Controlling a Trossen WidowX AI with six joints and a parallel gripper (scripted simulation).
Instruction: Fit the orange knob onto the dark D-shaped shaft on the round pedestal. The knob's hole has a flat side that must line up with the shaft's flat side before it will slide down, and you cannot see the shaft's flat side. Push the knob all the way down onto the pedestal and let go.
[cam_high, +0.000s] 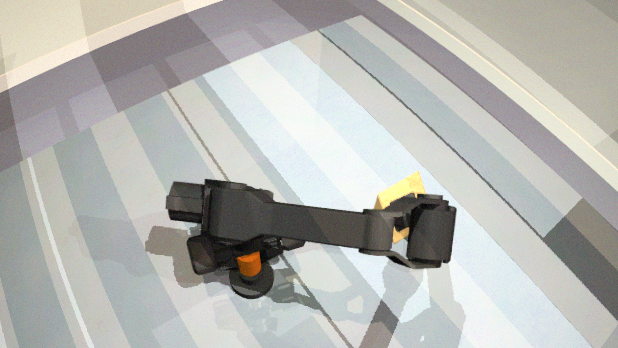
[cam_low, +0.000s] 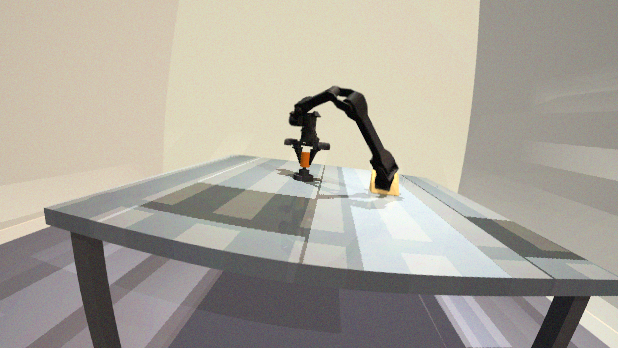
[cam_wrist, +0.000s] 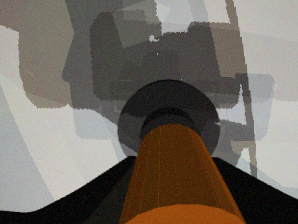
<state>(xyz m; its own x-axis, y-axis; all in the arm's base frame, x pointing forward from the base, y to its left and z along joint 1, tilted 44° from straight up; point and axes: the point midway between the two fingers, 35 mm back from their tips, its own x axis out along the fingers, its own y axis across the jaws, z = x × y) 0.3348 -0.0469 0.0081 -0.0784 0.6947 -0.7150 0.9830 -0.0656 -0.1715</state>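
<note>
Right now the pedestal is 30 mm below my gripper tip. Round my gripper tip: orange knob (20 mm above).
</note>
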